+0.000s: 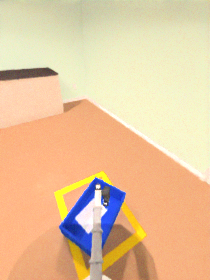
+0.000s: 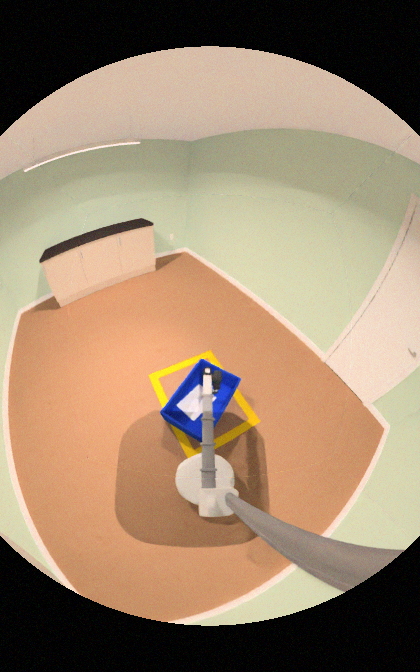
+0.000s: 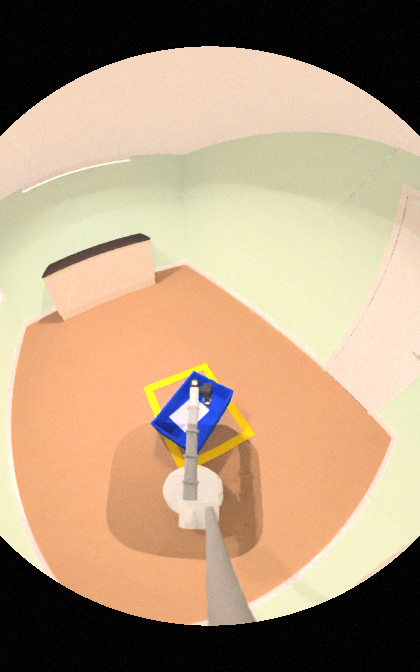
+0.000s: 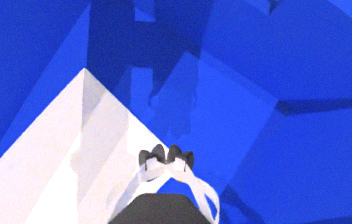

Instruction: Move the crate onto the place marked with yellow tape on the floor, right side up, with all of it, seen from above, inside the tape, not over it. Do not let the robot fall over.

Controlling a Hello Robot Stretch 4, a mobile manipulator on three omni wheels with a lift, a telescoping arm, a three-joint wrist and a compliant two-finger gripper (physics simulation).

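Places are measured from the robot's base along level axes (x down, y left, z ahead), in metres.
Pixels of known places: gripper, fingertip midpoint: [image 1: 105, 205] [image 2: 213, 392] [image 4: 166, 155].
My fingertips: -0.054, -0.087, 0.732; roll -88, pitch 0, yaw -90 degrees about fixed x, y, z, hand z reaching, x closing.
Ahead of a thing's pixels: the offset from my fingertips to its top centre, as dx, dy, dz. "pt": to the spot under its first point.
The blue crate {-0.138, +0.104, -0.081} [image 1: 113, 211] [image 2: 226, 400] [image 3: 211, 416] [image 4: 235, 90] is right side up, its open top facing up, with a white sheet {+0.055, +0.152, -0.063} [image 1: 89, 218] [image 2: 191, 403] [image 3: 181, 416] [image 4: 50, 160] on its bottom. It sits turned against the yellow tape square {pt +0.081, -0.284, -0.119} [image 1: 131, 220] [image 2: 246, 410] [image 3: 239, 419]. Seen from the head, its left and right corners overlap the tape's left and right sides. My gripper [image 1: 105, 203] [image 2: 216, 391] [image 3: 207, 402] [image 4: 166, 155] points down over the crate's inside, near the sheet's corner. Its fingertips are together with nothing between them. Whether they touch the crate is unclear.
My arm [image 1: 97, 240] [image 2: 207, 432] [image 3: 191, 442] reaches over the crate. The white round base part [image 2: 189, 480] [image 3: 175, 492] stands close to the tape's near corner. A cabinet [image 1: 30, 100] [image 2: 102, 262] [image 3: 102, 280] stands at the back left. Walls and a door [image 2: 385, 330] [image 3: 385, 340] are to the right.
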